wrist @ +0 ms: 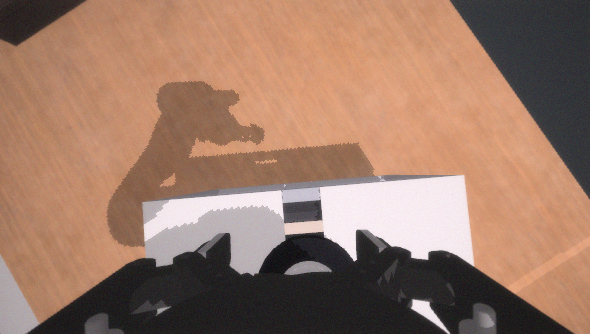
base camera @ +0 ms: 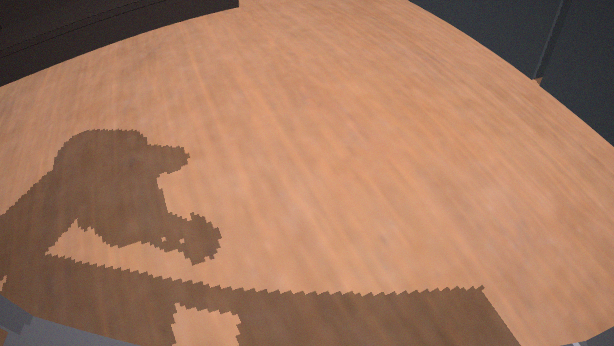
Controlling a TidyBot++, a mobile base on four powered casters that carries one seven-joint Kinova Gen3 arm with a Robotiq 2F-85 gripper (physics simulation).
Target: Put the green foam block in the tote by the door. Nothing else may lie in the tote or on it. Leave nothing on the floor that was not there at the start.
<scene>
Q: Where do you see a dark brown shelf unit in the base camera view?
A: At 41, 41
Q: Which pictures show the gripper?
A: The wrist view only.
</scene>
